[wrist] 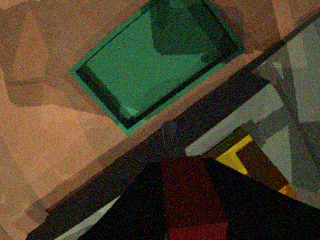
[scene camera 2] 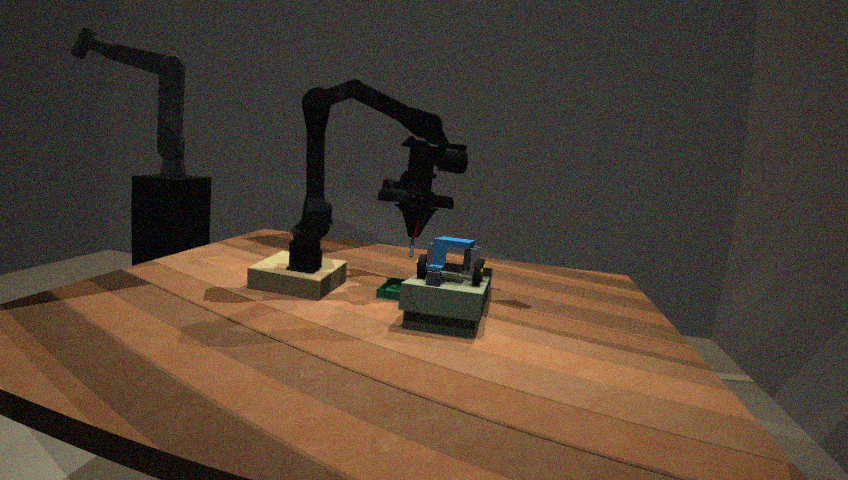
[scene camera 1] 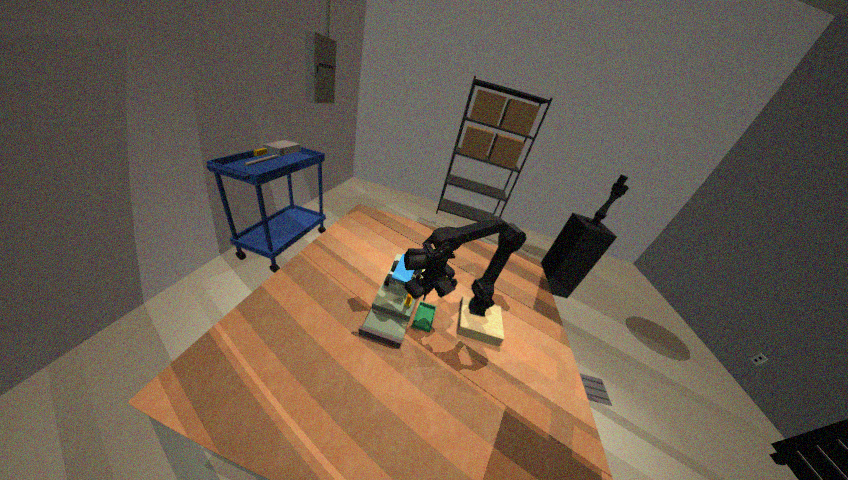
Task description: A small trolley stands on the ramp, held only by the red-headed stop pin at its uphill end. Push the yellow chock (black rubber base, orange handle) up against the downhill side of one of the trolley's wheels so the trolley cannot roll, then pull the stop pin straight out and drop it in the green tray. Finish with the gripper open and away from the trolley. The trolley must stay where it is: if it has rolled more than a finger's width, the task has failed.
my gripper: wrist 180, 171; scene camera 2 413, 237; scene camera 1 425, 293
